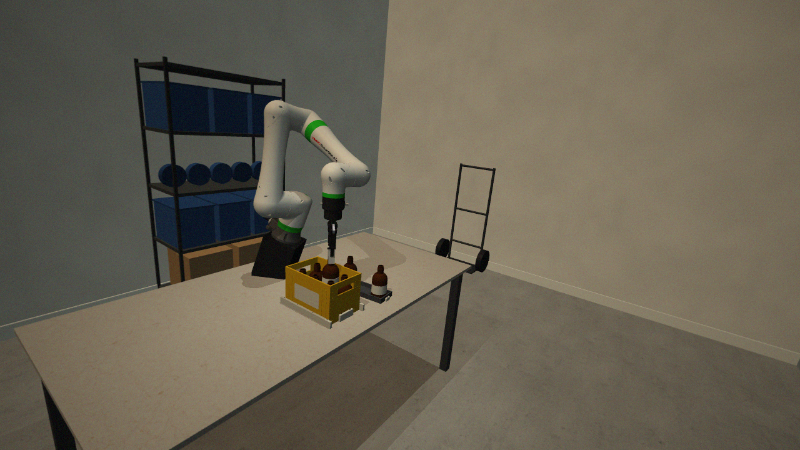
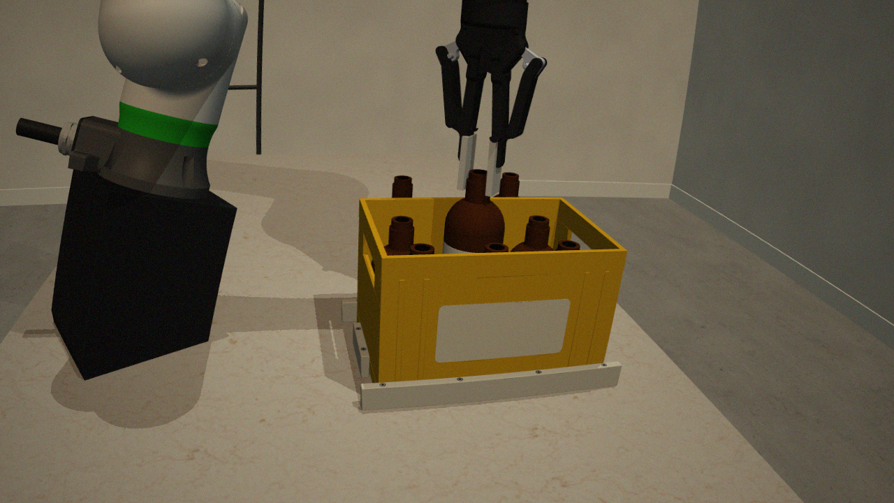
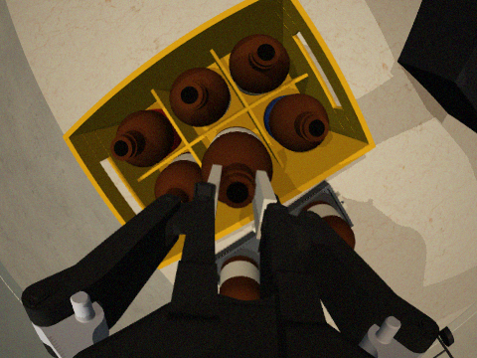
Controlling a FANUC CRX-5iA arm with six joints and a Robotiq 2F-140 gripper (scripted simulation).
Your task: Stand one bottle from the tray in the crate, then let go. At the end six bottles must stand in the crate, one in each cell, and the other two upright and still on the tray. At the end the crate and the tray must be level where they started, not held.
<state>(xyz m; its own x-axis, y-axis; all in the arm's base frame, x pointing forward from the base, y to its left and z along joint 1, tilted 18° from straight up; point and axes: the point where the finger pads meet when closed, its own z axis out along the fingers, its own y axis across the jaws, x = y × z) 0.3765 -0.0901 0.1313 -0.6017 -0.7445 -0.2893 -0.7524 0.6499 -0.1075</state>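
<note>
Right now my hand is 15 cm above the yellow crate and 4 cm to the left of it. Round my hand: grey tray (22 cm below, 19 cm to the left, 3 cm ahead).
</note>
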